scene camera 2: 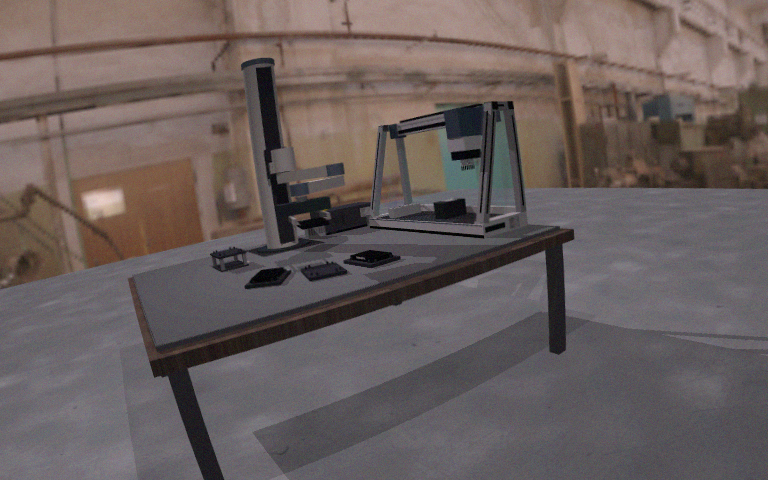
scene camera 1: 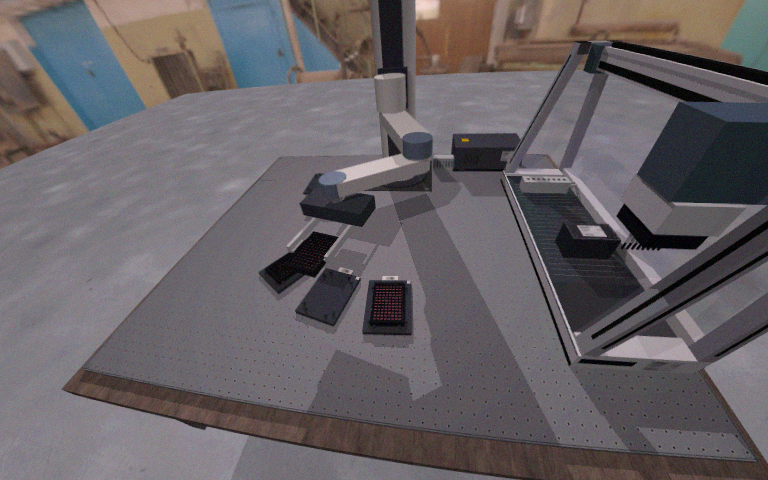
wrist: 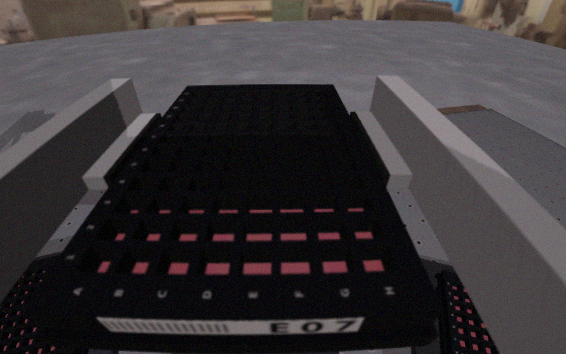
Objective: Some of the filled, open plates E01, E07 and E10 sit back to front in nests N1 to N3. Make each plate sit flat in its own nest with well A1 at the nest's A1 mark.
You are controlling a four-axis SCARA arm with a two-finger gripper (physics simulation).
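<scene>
My gripper [scene camera 1: 310, 253] [scene camera 2: 312, 223] [wrist: 254, 98] is shut on plate E07 [scene camera 1: 315, 249] [wrist: 250, 190], gripping its long sides. The plate is level, above the table behind the nests; its A1 corner is near left in the wrist view. The middle nest [scene camera 1: 328, 297] [scene camera 2: 324, 271] holds no plate. The left nest [scene camera 1: 280, 288] holds a filled plate [scene camera 1: 276, 271] [scene camera 2: 270, 275] [wrist: 19, 315], partly hidden behind E07 in scene camera 1. The right nest [scene camera 1: 387, 329] [scene camera 2: 391, 259] holds a filled plate [scene camera 1: 387, 302] [scene camera 2: 369, 255] [wrist: 467, 320] that looks flat. Their labels are unreadable.
A raised stand [scene camera 2: 228, 253] is at the back left, mostly hidden by the arm in scene camera 1. A dark unit [scene camera 1: 484, 152] [scene camera 2: 348, 218] is right of the arm's column. A framed machine [scene camera 1: 535, 271] [scene camera 2: 430, 228] stands at the right, with a black box [scene camera 1: 587, 242] [scene camera 2: 450, 209] on its deck.
</scene>
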